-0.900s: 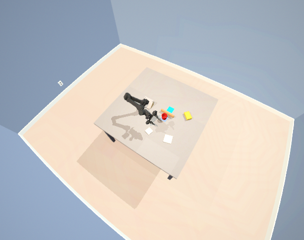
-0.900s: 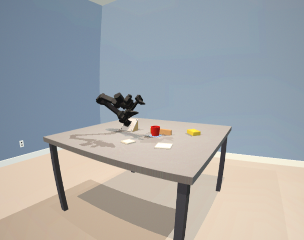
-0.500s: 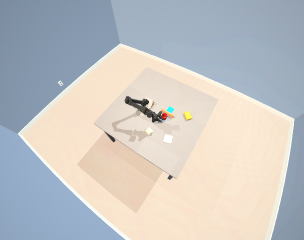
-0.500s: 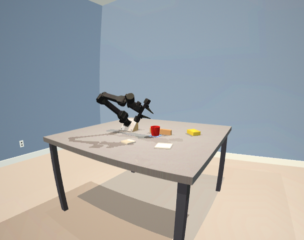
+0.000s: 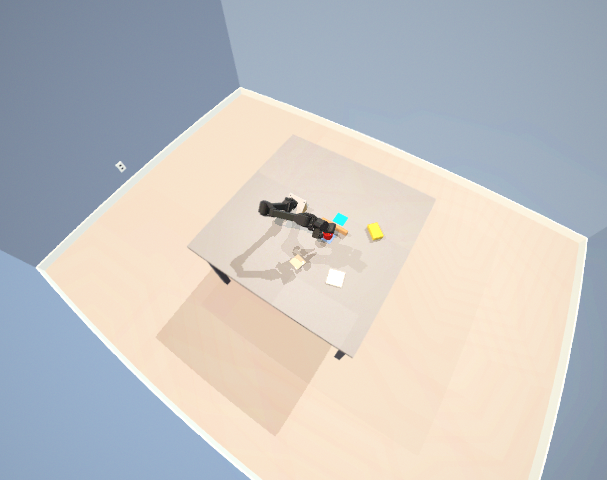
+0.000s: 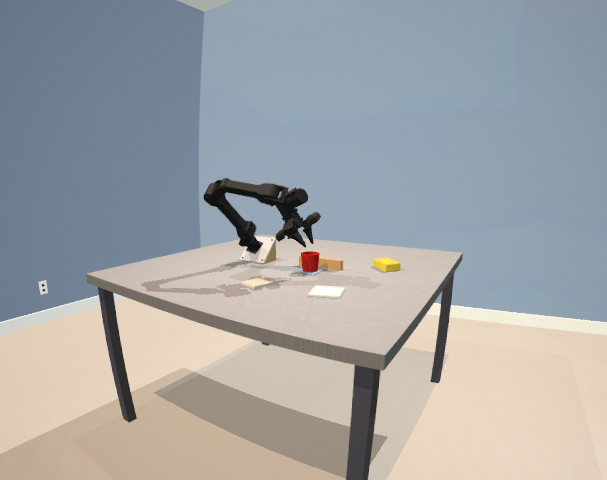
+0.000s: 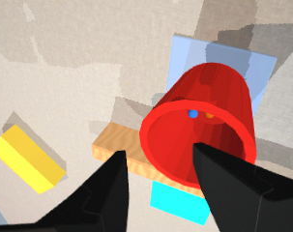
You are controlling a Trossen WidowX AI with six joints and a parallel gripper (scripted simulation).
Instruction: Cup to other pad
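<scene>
The red cup is 7 cm below my gripper tip, 2 cm to the left of it and 1 cm behind it. The rest, counted from my gripper tip: cyan pad (19 cm to the left, 12 cm below, 4 cm behind); then pale blue pad (12 cm below, 2 cm to the left, 1 cm behind); then orange wooden bar (11 cm to the left, 10 cm below, 2 cm behind).
</scene>
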